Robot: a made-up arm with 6 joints. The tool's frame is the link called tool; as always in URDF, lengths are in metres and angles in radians. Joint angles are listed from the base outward. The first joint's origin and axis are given. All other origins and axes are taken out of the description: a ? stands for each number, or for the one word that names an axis. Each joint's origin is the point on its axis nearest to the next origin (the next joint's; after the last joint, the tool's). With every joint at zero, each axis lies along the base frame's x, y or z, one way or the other. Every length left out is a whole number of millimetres.
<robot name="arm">
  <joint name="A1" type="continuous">
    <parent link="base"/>
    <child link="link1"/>
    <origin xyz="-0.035 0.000 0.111" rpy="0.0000 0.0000 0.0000"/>
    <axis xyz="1 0 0"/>
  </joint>
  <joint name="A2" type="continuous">
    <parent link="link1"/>
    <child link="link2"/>
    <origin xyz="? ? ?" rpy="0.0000 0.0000 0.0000"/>
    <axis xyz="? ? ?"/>
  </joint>
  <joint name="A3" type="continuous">
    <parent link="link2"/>
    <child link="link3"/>
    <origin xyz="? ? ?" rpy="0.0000 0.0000 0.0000"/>
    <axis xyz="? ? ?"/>
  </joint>
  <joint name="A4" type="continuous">
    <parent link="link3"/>
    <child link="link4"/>
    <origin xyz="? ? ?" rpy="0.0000 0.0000 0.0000"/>
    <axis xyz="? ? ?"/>
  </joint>
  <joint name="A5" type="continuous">
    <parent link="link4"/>
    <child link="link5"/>
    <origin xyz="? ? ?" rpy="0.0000 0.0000 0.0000"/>
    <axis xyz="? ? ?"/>
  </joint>
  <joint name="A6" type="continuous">
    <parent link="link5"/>
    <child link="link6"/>
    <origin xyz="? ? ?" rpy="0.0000 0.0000 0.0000"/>
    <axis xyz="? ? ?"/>
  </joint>
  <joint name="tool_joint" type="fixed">
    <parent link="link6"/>
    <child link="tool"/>
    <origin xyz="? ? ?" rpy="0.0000 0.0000 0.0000"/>
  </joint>
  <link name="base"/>
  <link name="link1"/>
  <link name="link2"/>
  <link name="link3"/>
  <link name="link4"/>
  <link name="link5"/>
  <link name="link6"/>
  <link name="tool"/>
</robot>
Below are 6 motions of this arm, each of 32 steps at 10 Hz.
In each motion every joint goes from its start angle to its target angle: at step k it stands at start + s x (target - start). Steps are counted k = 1, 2, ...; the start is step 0. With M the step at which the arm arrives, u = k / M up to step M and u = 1 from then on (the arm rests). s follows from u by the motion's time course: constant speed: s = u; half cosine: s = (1 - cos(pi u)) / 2; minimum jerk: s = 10 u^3 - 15 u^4 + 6 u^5.
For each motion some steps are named. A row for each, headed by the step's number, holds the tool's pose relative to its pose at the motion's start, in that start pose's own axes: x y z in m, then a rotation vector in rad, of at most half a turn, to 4 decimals.
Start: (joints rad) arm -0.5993 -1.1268 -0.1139 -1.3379 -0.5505 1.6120
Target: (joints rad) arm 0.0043 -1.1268 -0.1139 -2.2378 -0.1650 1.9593
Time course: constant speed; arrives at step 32
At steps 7, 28, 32:
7: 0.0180 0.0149 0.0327 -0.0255 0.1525 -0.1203
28: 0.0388 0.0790 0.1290 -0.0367 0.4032 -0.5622
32: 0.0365 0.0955 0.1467 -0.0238 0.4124 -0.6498

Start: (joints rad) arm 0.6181 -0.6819 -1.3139 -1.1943 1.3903 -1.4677
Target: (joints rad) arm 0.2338 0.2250 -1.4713 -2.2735 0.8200 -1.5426
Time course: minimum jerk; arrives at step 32
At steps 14, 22, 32:
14: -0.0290 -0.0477 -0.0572 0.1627 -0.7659 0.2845
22: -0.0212 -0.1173 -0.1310 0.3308 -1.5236 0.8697
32: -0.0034 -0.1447 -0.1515 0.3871 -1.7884 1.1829

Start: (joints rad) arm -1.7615 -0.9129 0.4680 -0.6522 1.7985 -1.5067
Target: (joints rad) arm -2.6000 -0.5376 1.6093 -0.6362 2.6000 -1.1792
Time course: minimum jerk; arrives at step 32
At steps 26, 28, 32:
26: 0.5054 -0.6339 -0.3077 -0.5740 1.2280 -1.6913
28: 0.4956 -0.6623 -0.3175 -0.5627 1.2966 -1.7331
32: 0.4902 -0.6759 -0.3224 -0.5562 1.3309 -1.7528

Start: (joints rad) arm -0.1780 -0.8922 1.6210 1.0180 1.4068 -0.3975
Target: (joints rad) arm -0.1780 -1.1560 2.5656 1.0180 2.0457 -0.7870
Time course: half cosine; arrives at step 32
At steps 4, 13, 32:
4: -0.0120 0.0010 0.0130 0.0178 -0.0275 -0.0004
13: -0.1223 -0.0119 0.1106 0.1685 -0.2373 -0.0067
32: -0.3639 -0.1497 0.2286 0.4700 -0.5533 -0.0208

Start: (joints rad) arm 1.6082 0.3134 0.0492 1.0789 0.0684 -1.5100
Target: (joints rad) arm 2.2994 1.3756 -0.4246 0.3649 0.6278 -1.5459
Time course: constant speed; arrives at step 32
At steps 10, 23, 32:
10: -0.0619 0.0025 -0.0068 -0.0260 0.2809 0.0818
23: -0.1518 0.0357 0.0323 0.1312 0.4677 0.3378
32: -0.2084 0.0576 0.0877 0.3278 0.4141 0.5535

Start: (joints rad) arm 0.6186 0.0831 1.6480 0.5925 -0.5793 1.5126
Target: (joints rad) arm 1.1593 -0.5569 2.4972 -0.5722 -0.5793 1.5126
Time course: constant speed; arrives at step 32
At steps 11, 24, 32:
11: -0.1333 0.0265 -0.0134 -0.0273 0.0904 -0.7208
24: -0.2353 0.1343 -0.0209 0.0232 0.2722 -1.5546
32: -0.2470 0.2233 -0.0135 0.0708 0.4084 -2.0462

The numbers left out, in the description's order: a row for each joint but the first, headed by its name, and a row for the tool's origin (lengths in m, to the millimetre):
A2: xyz 0.000 -0.060 0.065, axis 0 0 1
A3: xyz -0.104 -0.044 0.000, axis 0 -1 0
A4: xyz 0.418 0.000 0.085, axis 1 0 0
A5: xyz 0.000 -0.080 -0.074, axis 0 0 -1
A6: xyz -0.042 0.065 0.000, axis 0 1 0
tool: xyz 0.027 0.000 0.080

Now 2 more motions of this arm.
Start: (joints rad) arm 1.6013 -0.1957 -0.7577 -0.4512 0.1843 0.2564
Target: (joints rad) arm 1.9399 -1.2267 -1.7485 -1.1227 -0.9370 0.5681
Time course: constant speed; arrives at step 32
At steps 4, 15, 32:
4: 0.0144 0.0110 -0.0688 -0.0208 0.1884 0.1526
15: -0.0090 0.0965 -0.2343 -0.0108 0.6402 0.7315
32: -0.1763 0.2997 -0.3074 0.1054 0.8318 1.9794

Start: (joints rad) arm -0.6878 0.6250 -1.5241 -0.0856 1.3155 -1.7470
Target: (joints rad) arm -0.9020 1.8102 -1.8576 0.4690 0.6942 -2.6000
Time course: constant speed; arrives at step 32
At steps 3, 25, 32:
3: -0.0243 -0.0121 -0.0007 0.0604 -0.1246 0.0476
25: -0.1439 -0.1600 -0.1077 0.5198 -0.9048 0.3649
32: -0.1406 -0.2150 -0.1632 0.6732 -1.1099 0.4408

